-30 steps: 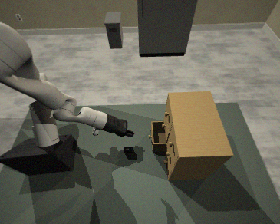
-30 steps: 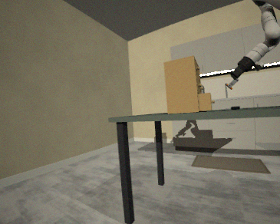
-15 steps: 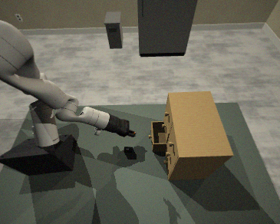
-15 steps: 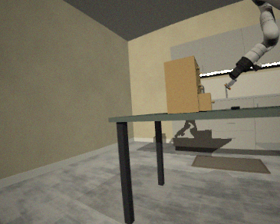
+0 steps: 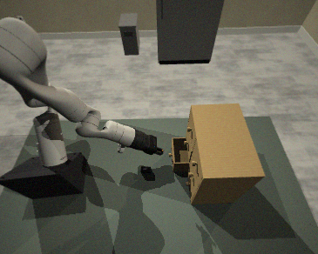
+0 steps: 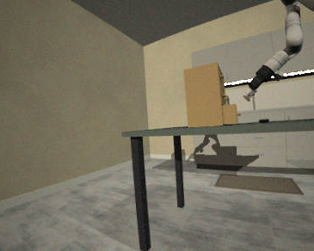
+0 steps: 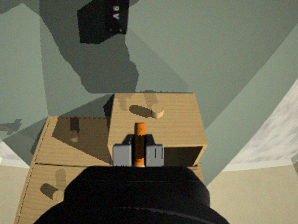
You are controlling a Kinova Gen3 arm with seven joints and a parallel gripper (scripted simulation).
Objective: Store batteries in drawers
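My hand is 220 mm short of the green battery, 20 mm to the right of it and 20 mm above it. Round my hand: thin orange battery: 10 mm ahead, 10 mm below; small black block: 60 mm behind, 30 mm to the right, 140 mm below.
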